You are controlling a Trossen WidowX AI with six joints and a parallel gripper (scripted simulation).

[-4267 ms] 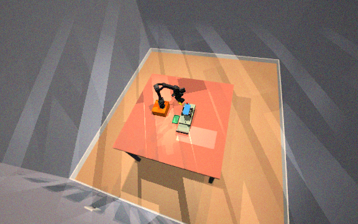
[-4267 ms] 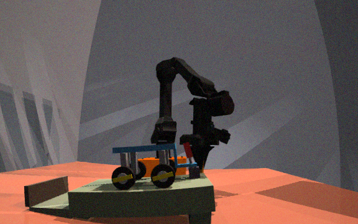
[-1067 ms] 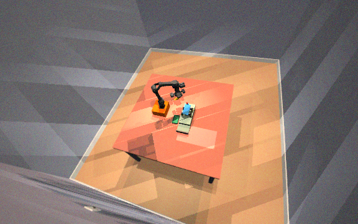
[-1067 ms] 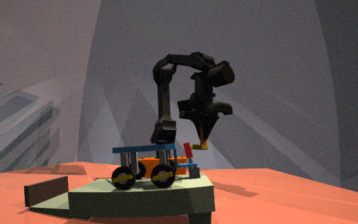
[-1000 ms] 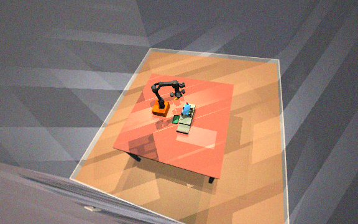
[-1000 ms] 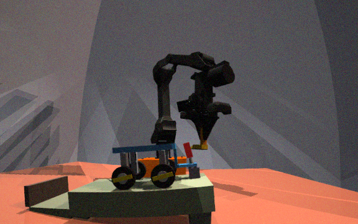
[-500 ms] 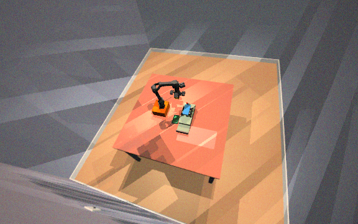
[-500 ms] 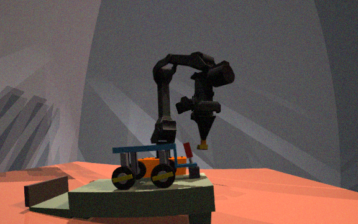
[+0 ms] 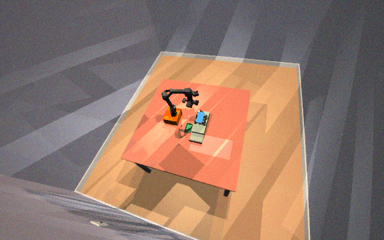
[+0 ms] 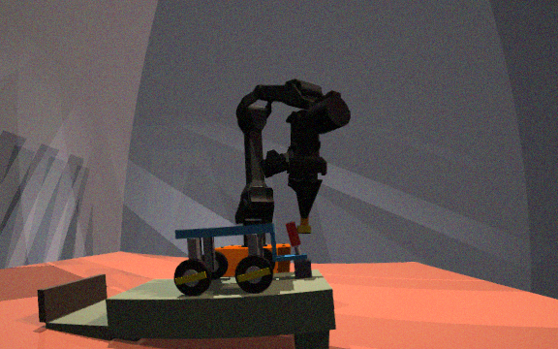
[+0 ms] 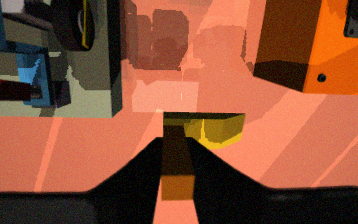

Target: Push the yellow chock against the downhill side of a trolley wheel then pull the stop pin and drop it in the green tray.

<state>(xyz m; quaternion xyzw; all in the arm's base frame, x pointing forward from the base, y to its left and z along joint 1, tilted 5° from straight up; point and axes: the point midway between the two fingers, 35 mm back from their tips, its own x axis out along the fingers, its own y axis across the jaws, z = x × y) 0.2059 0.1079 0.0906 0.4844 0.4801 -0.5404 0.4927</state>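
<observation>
Now: gripper tip 120 mm short of the stop pin, 20 mm to the left of it and 50 mm above it. Round my gripper tip: grey-green ramp: 130 mm ahead, 120 mm to the right, 130 mm below; yellow chock: 20 mm behind, 10 mm below; blue trolley: 130 mm ahead, 120 mm to the right, 60 mm below.
</observation>
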